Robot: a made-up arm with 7 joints. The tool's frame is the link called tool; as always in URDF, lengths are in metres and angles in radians.
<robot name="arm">
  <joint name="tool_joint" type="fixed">
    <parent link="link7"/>
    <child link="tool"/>
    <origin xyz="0.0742 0.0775 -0.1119" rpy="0 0 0"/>
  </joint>
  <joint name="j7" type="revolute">
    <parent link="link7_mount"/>
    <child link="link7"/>
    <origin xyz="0.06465 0.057 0.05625" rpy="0 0 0"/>
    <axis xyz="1 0 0"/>
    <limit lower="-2.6" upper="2.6" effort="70" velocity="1.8"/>
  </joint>
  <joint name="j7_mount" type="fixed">
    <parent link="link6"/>
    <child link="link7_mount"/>
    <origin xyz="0.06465 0.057 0.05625" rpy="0 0 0"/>
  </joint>
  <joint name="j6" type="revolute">
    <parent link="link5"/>
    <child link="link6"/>
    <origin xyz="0.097 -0.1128 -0.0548" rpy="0 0 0"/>
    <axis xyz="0 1 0"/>
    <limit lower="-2.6" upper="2.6" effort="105" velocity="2.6"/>
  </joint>
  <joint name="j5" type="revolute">
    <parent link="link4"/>
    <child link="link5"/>
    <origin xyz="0.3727 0.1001 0.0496" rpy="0 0 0"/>
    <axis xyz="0 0 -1"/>
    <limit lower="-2.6" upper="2.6" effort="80" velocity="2.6"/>
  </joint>
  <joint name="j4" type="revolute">
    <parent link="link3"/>
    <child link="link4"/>
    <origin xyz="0.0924 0.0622 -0.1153" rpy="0 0 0"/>
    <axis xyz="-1 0 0"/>
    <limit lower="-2.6" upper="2.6" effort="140" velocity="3"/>
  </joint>
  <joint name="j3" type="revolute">
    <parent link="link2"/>
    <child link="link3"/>
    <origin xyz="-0.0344 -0.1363 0.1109" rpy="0 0 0"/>
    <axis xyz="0 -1 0"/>
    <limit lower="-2.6" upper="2.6" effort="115" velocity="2.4"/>
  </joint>
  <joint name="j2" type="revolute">
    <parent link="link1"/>
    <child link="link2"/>
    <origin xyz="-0.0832 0.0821 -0.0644" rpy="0 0 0"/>
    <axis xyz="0 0 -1"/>
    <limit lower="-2.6" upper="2.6" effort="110" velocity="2.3"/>
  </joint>
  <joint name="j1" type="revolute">
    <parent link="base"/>
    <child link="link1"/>
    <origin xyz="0 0 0.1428" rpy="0 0 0"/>
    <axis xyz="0 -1 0"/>
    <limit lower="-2.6" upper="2.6" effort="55" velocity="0.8"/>
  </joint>
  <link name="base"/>
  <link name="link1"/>
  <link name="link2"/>
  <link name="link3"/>
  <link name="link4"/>
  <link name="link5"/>
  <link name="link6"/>
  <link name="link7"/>
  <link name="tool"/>
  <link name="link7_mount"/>
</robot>
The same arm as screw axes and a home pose.
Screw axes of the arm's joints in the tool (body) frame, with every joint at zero. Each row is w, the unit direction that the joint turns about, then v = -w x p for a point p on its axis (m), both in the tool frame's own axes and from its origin. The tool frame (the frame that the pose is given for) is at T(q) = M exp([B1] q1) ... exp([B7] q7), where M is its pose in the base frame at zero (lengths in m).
B1: w 0 -1 0 v 0.0734 0 0.648
B2: w 0 0 -1 v 0.1047 -0.7312 0
B3: w 0 -1 0 v 0.1199 0 0.7656
B4: w -1 0 0 v 0 -0.0046 -0.1788
B5: w 0 0 -1 v 0.0787 -0.3005 0
B6: w 0 1 0 v 0.0006 0 -0.2035
B7: w 1 0 0 v 0 0.1119 0.0775
M: xyz 0.648 0.1868 0.0694 (m) rpy 0 0 0 (deg, as in URDF)
Joint limits (deg, base to tool): -148.97..148.97 -148.97..148.97 -148.97..148.97 -148.97..148.97 -148.97..148.97 -148.97..148.97 -148.97..148.97

